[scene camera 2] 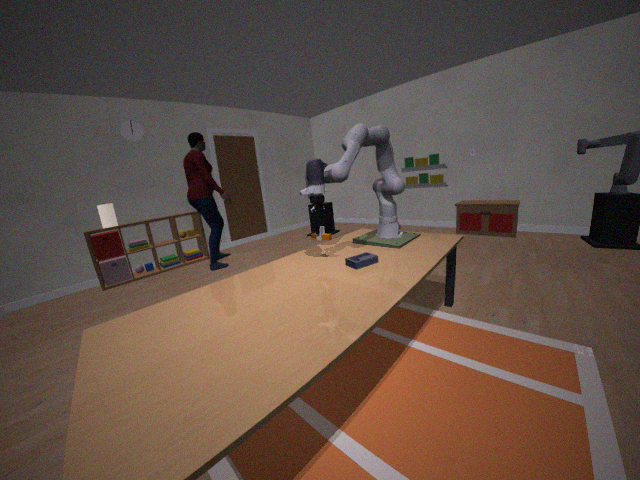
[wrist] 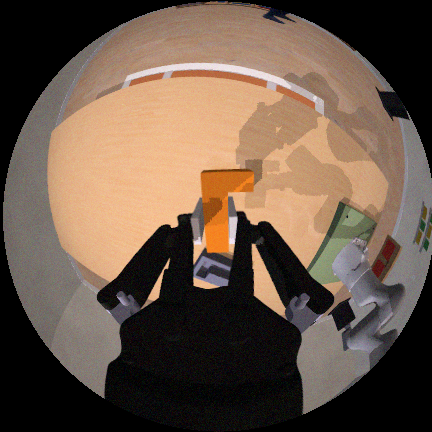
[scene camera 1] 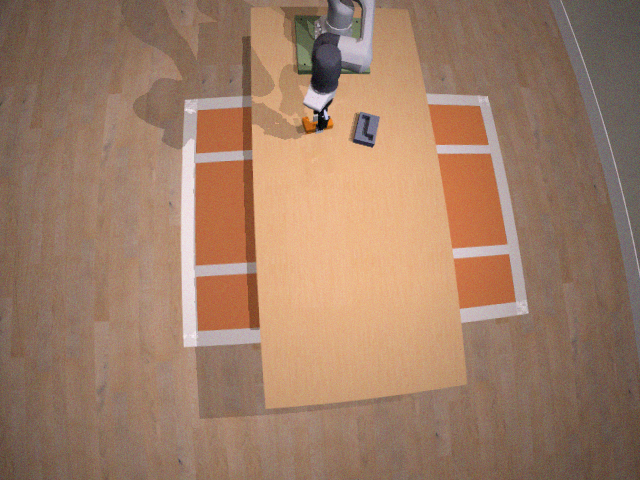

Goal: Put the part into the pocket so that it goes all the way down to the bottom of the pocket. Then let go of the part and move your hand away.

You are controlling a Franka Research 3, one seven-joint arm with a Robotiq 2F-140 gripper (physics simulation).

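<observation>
The orange L-shaped part (scene camera 1: 309, 126) (scene camera 2: 326, 237) (wrist: 215, 181) is held flat above the table, apart from its shadow on the wood. My gripper (scene camera 1: 321, 124) (scene camera 2: 321, 232) (wrist: 216, 206) is shut on the part's long leg, one finger on each side; the short leg points right in the wrist view, at the far end. The grey-blue block (scene camera 1: 359, 132) (scene camera 2: 361, 261) (wrist: 208, 258) with a dark L-shaped pocket lies on the table, to the right of the part in the first scene view. In the wrist view it shows below the part, partly hidden by the gripper. The pocket's floor is hard to make out.
The green base plate (scene camera 1: 305, 47) (scene camera 2: 364, 239) (wrist: 327, 250) under the arm lies behind the block on the wooden table (scene camera 1: 356, 258) (scene camera 2: 232, 330) (wrist: 130, 150). A person (scene camera 2: 199, 175) stands beyond the table near a shelf unit.
</observation>
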